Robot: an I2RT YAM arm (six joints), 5 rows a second.
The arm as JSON. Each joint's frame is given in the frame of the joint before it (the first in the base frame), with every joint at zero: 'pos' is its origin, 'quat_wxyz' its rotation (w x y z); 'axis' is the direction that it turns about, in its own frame. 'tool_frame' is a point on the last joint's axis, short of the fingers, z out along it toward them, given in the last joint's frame.
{
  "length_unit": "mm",
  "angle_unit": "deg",
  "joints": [
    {
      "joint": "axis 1",
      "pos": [
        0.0,
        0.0,
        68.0
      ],
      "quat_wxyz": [
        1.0,
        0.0,
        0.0,
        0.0
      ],
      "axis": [
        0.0,
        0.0,
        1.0
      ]
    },
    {
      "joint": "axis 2",
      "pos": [
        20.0,
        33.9,
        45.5
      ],
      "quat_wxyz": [
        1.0,
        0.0,
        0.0,
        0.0
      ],
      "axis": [
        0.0,
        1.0,
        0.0
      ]
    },
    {
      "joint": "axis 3",
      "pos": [
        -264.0,
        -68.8,
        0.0
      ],
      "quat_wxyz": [
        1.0,
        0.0,
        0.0,
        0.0
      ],
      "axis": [
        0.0,
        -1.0,
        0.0
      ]
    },
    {
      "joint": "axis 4",
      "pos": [
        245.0,
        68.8,
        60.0
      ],
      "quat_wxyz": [
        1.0,
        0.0,
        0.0,
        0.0
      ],
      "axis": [
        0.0,
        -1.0,
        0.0
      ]
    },
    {
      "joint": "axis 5",
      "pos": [
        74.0,
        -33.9,
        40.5
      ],
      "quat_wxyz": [
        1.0,
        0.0,
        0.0,
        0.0
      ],
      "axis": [
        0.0,
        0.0,
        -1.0
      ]
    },
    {
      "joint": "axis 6",
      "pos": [
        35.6,
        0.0,
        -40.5
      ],
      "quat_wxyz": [
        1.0,
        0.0,
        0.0,
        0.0
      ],
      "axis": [
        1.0,
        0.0,
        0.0
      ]
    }
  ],
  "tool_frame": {
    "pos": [
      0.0,
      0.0,
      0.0
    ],
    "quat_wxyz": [
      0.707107,
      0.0,
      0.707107,
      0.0
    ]
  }
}
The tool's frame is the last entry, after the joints.
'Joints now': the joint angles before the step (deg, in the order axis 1, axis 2, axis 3, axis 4, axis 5, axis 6). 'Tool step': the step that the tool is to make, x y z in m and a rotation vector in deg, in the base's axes. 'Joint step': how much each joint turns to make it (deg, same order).
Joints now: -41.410, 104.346, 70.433, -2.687, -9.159, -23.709
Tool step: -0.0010, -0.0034, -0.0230, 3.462, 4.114, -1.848
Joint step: -0.340, 2.783, -0.076, -2.390, 1.257, 0.854
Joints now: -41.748, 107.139, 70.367, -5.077, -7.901, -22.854
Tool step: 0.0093, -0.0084, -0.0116, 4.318, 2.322, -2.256
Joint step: 0.030, 4.116, 4.233, -4.349, 0.481, 2.818
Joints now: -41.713, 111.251, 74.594, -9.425, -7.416, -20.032
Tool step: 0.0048, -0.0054, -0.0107, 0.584, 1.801, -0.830
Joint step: -0.020, 2.620, 1.689, -0.794, 1.110, 0.071
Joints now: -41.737, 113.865, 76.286, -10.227, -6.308, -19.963
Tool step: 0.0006, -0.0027, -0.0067, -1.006, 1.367, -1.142
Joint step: -0.053, 1.083, 0.068, 0.637, 1.963, -0.304
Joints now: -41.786, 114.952, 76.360, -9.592, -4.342, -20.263
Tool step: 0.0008, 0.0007, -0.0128, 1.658, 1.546, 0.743
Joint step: 0.092, 1.617, -0.082, -0.588, -0.582, -0.360
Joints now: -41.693, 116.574, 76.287, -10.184, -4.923, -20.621
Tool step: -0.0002, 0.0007, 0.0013, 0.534, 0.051, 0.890
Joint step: -0.019, -0.160, 0.210, -0.808, -0.858, -0.474
